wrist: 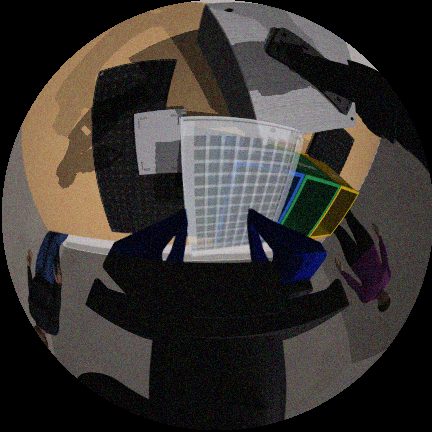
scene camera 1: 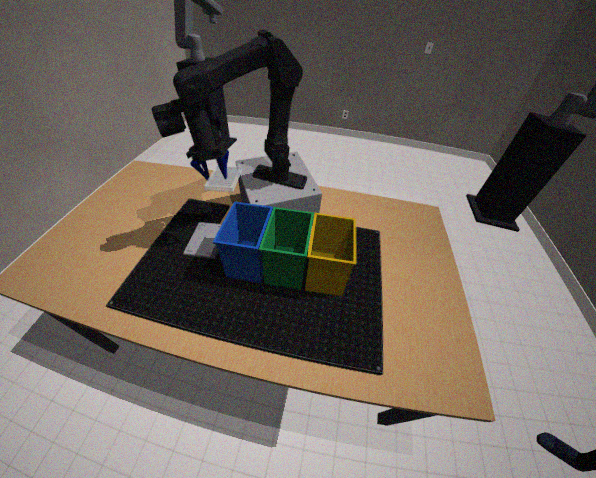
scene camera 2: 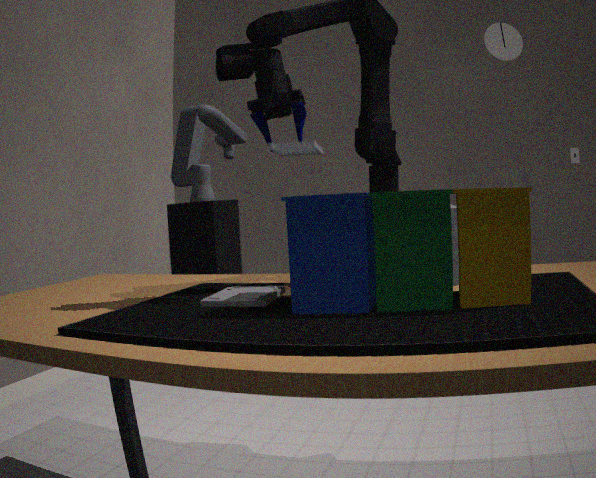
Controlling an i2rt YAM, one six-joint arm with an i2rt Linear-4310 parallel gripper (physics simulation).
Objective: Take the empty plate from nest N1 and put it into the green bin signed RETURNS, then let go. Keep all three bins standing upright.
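Pixels of known places: gripper, fingertip midpoint: [wrist: 217,214] [scene camera 1: 217,179] [scene camera 2: 286,148]; arm's base at its link origin: [wrist: 320,73] [scene camera 1: 280,177].
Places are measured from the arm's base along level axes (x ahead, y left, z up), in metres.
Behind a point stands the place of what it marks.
My gripper [scene camera 1: 216,178] @[x 0.221, y -0.125, z 0.106 m] [scene camera 2: 286,143] @[x 0.221, y -0.125, z 0.106 m] [wrist: 217,214] @[x 0.221, y -0.125, z 0.106 m] is shut on the plate [scene camera 1: 223,181] @[x 0.230, y -0.100, z 0.110 m] [scene camera 2: 300,148] @[x 0.263, y -0.082, z 0.099 m] [wrist: 240,180] @[x 0.186, y -0.118, z 0.108 m], a clear, gridded, roughly level one, and holds it by its edges high in the air, behind and left of the bins in the scene views. The green bin [scene camera 1: 282,270] @[x 0.358, y 0.121, z -0.072 m] [scene camera 2: 412,252] @[x 0.358, y 0.119, z -0.075 m] [wrist: 311,200] @[x 0.265, y 0.170, z -0.035 m] stands upright between the blue and yellow bins. Its sign does not show. The pale nest [scene camera 1: 195,241] @[x 0.275, y -0.244, z -0.152 m] [scene camera 2: 235,296] @[x 0.289, y -0.211, z -0.152 m] [wrist: 150,150] @[x 0.270, y -0.230, z -0.152 m] lies on the mat left of the blue bin, with no plate seen on it; its label cannot be read.
The blue bin [scene camera 1: 242,262] @[x 0.370, y 0.000, z -0.064 m] [scene camera 2: 330,255] @[x 0.371, y -0.005, z -0.075 m] and yellow bin [scene camera 1: 327,277] @[x 0.344, y 0.254, z -0.072 m] [scene camera 2: 495,250] @[x 0.344, y 0.252, z -0.078 m] [wrist: 327,215] @[x 0.304, y 0.307, z -0.036 m] stand upright beside the green one on the black mat [scene camera 1: 250,320] @[x 0.495, y 0.065, z -0.164 m] [scene camera 2: 150,330] @[x 0.543, y -0.227, z -0.164 m]. The grey robot base [scene camera 1: 280,197] @[x 0.100, y 0.033, z -0.014 m] is behind them. Two people show in the wrist view.
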